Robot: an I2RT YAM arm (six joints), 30 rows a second.
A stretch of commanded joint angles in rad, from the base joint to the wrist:
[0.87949 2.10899 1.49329 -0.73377 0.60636 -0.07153]
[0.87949 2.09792 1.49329 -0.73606 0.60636 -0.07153]
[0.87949 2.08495 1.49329 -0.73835 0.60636 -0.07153]
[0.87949 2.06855 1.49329 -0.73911 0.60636 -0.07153]
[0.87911 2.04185 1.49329 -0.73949 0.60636 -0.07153]
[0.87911 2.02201 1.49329 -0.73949 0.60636 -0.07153]
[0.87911 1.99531 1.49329 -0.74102 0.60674 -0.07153]
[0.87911 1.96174 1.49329 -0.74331 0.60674 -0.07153]
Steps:
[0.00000 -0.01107 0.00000 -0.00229 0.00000 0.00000]
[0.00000 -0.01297 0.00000 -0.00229 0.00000 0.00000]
[0.00000 -0.01640 0.00000 -0.00076 0.00000 0.00000]
[-0.00038 -0.02670 0.00000 -0.00038 0.00000 0.00000]
[0.00000 -0.01984 0.00000 0.00000 0.00000 0.00000]
[0.00000 -0.02670 0.00000 -0.00153 0.00038 0.00000]
[0.00000 -0.03357 0.00000 -0.00229 0.00000 0.00000]

